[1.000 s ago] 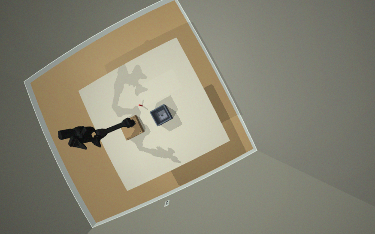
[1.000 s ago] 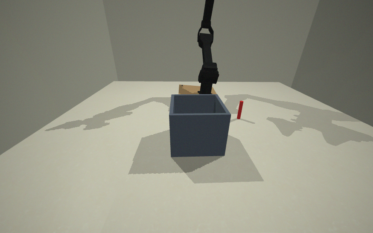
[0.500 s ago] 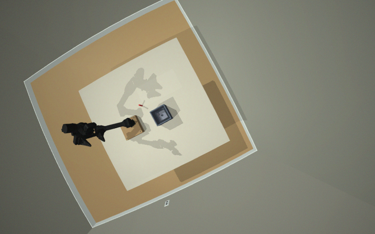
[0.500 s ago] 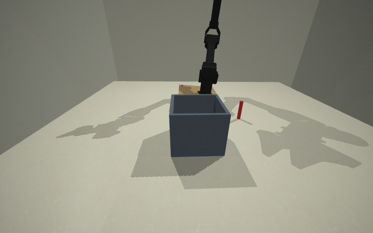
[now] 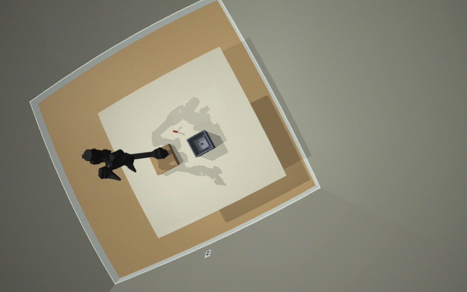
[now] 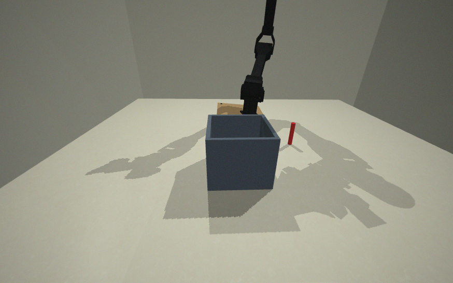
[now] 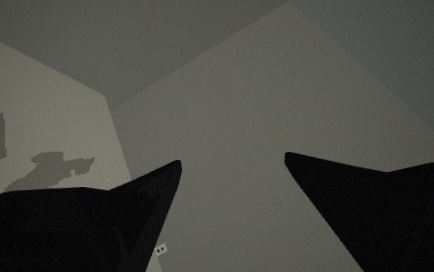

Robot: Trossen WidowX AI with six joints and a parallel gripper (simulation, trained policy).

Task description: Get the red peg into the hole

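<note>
Right now my gripper tip is 53 cm above the red peg, 21 cm short of it and 19 cm to the right of it. The rest, counted from my gripper tip: pale plate 52 cm below, 33 cm ahead, 4 cm to the right.
</note>
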